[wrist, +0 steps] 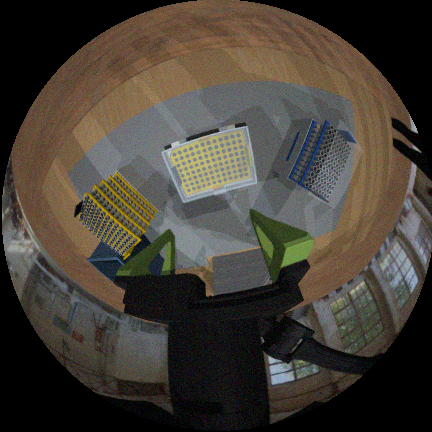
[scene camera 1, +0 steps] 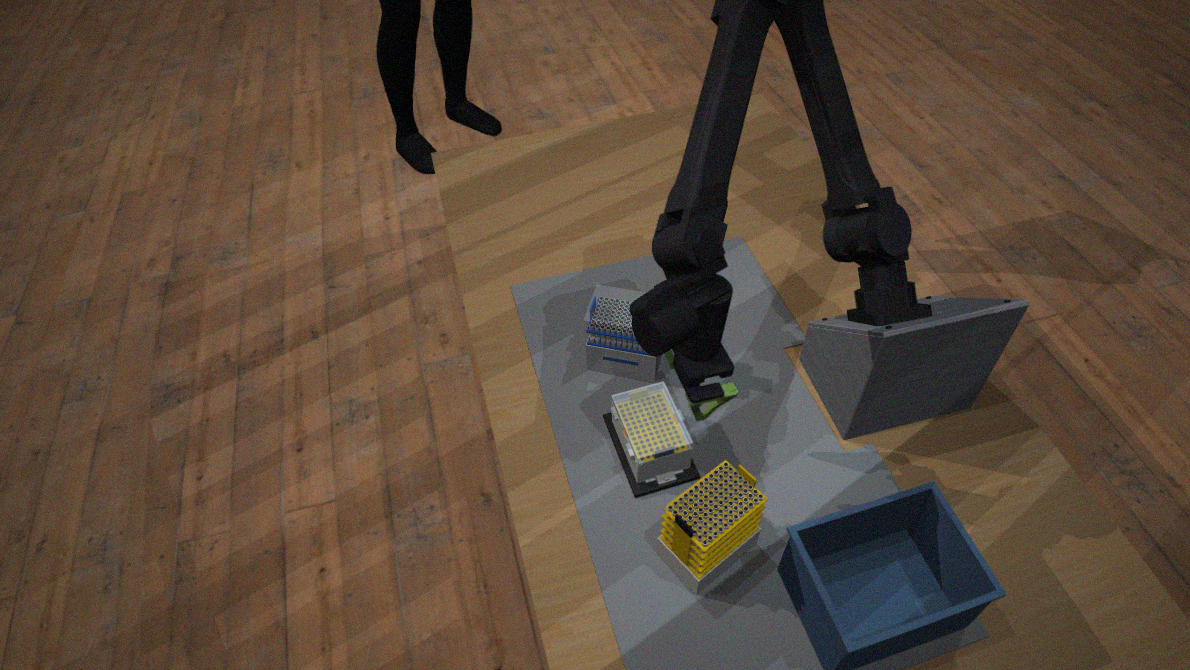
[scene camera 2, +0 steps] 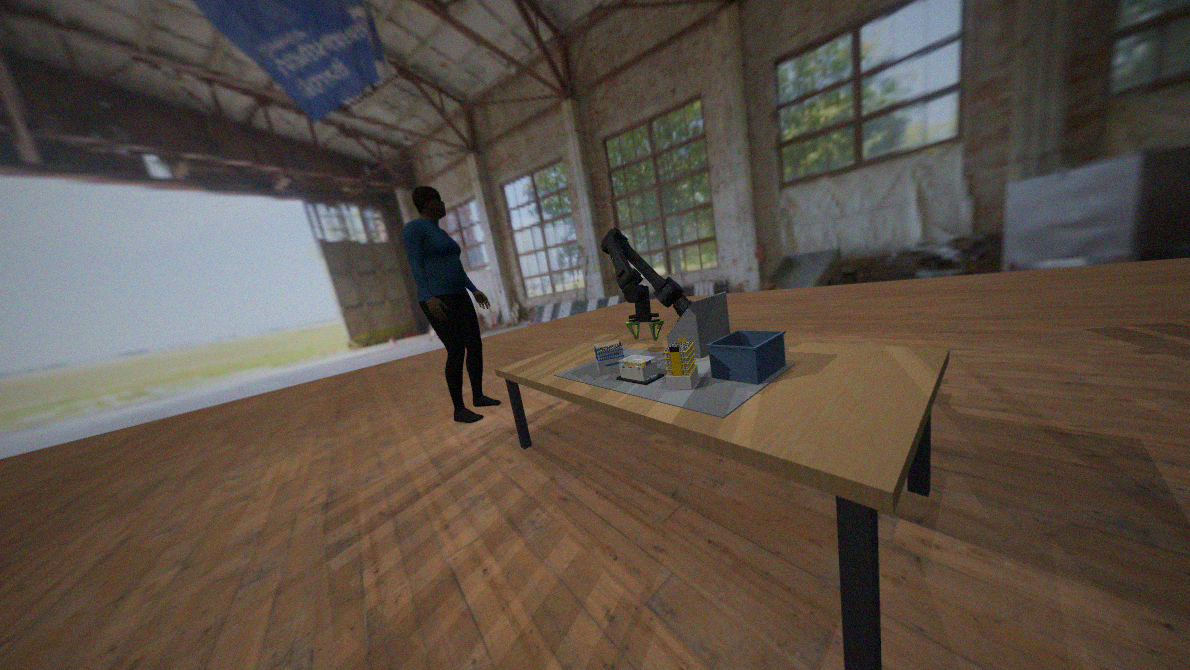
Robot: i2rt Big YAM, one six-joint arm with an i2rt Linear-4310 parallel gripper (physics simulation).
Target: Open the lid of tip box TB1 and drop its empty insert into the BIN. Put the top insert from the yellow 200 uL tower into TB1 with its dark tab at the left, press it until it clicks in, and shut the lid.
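Note:
Tip box TB1 [scene camera 1: 652, 428] [scene camera 2: 639, 367] [wrist: 210, 162] stands in a dark holder; its clear lid looks shut, with a yellow perforated insert showing through. The yellow tower [scene camera 1: 717, 514] [scene camera 2: 679, 361] [wrist: 117, 215] is a stack of tip-filled inserts in a pale base; a dark tab [scene camera 1: 683, 525] marks one end of the top insert. The blue BIN [scene camera 1: 803, 582] [scene camera 2: 747, 362] [wrist: 102, 262] stands beyond the tower. My gripper [scene camera 2: 645, 336] [wrist: 208, 223] is open and empty, above the table on the arm-base side of TB1. In the first scene view my wrist partly hides one finger.
A blue-trimmed tip rack [scene camera 1: 612, 316] [scene camera 2: 608, 356] [wrist: 320, 162] stands on TB1's other side from the tower. The grey arm pedestal [scene camera 1: 924, 366] [scene camera 2: 709, 324] [wrist: 240, 270] stands behind the gripper. A grey mat [scene camera 1: 582, 466] lies under the boxes. A person [scene camera 2: 437, 266] stands past the table end.

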